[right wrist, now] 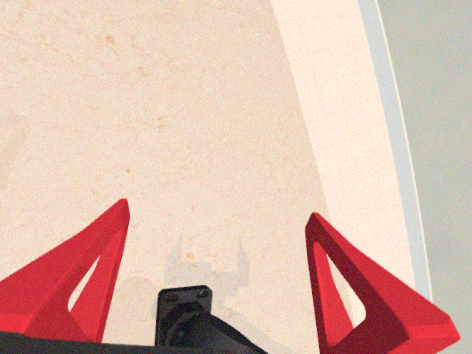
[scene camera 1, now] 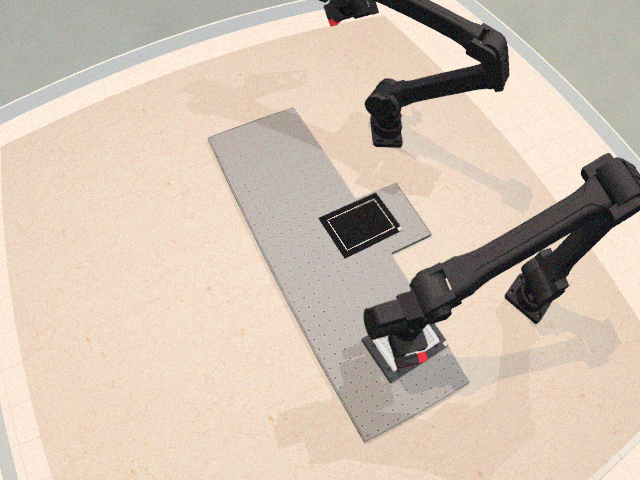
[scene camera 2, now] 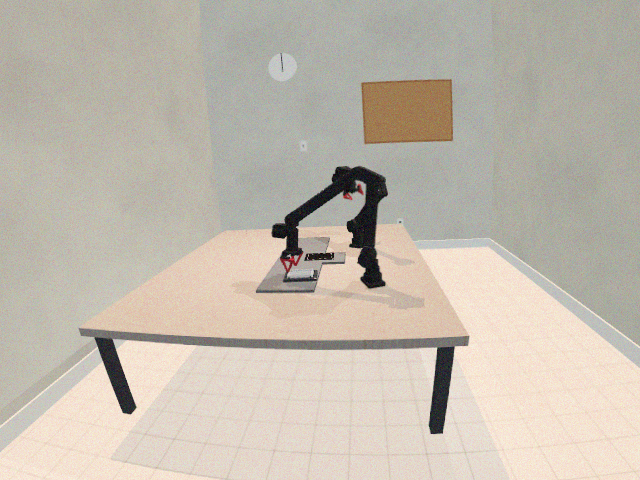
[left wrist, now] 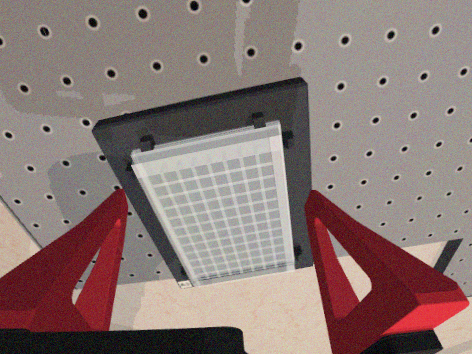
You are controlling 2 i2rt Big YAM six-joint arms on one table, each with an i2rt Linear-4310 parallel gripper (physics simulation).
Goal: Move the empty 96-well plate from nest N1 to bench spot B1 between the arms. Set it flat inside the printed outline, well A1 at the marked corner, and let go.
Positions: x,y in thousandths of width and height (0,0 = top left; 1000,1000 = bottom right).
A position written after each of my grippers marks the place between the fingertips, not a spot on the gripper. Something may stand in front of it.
My left gripper (scene camera 1: 613,720) is open and holds nothing. Also in view: a white well plate (left wrist: 471,564). My right gripper (right wrist: 469,606) is open, holding nothing.
My left gripper shows as well in the left wrist view (left wrist: 467,558). The right wrist view misses the white well plate: it is out of frame.
